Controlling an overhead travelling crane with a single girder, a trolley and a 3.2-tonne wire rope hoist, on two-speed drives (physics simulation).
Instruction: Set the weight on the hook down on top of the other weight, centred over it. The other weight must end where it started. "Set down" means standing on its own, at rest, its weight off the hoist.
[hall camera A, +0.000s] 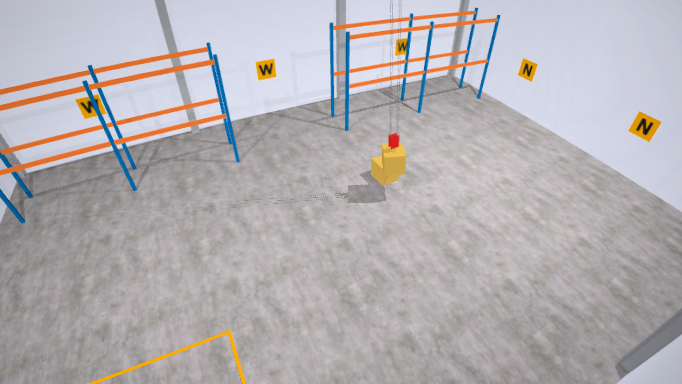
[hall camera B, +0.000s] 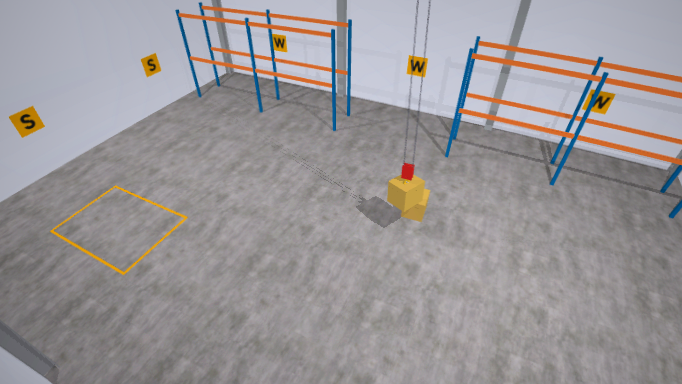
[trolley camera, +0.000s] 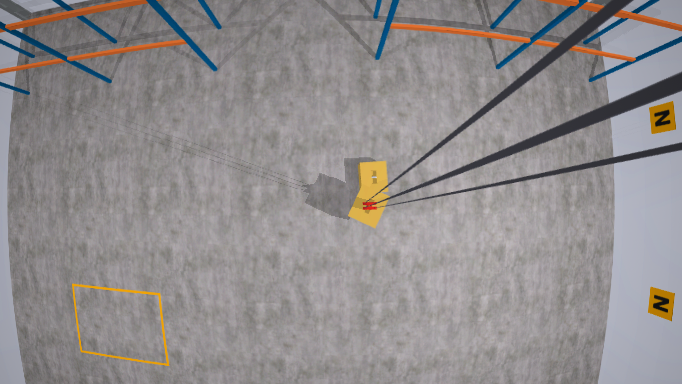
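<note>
The red hook block (hall camera A: 394, 141) (hall camera B: 407, 171) (trolley camera: 369, 205) hangs on its ropes and bears a yellow box-shaped weight (hall camera A: 394, 165) (hall camera B: 402, 197) (trolley camera: 371, 220). That weight hangs upright, its shadow apart from it on the floor. The other yellow weight (hall camera A: 377, 169) (hall camera B: 422, 207) (trolley camera: 367, 170) stands on the floor, partly hidden behind the hanging one in both hall views. In the trolley view the hanging weight is below the other in the picture, overlapping its near side and turned relative to it. The standing weight's top lug shows there. Whether the two touch I cannot tell.
Blue and orange racks (hall camera A: 346, 80) (hall camera B: 333, 80) (trolley camera: 460, 32) stand along the W wall, in two groups with a gap between them. A yellow rectangle outline (hall camera A: 160, 357) (hall camera B: 151, 202) (trolley camera: 116, 289) is marked on the floor, away from both weights.
</note>
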